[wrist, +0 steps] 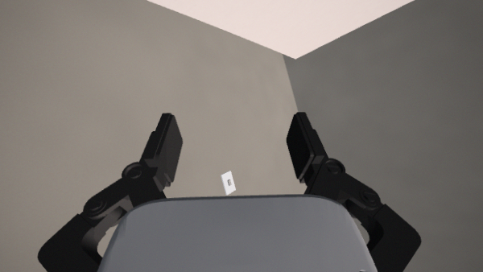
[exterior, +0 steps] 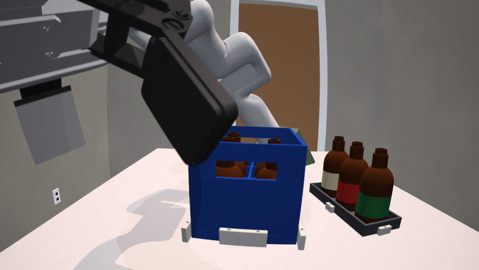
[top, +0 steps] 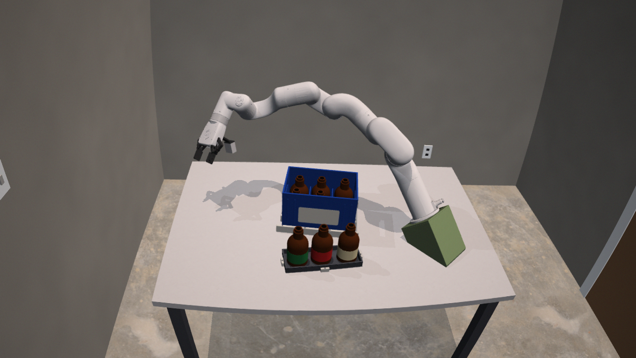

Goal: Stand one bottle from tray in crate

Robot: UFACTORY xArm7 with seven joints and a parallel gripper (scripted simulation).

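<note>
The red-labelled bottle is 39 cm to the left of my hand, 39 cm behind it and 13 cm below it. Round my hand: blue crate 44 cm behind, 16 cm to the left, 14 cm below; then dark tray 40 cm to the left, 40 cm behind, 21 cm below.
</note>
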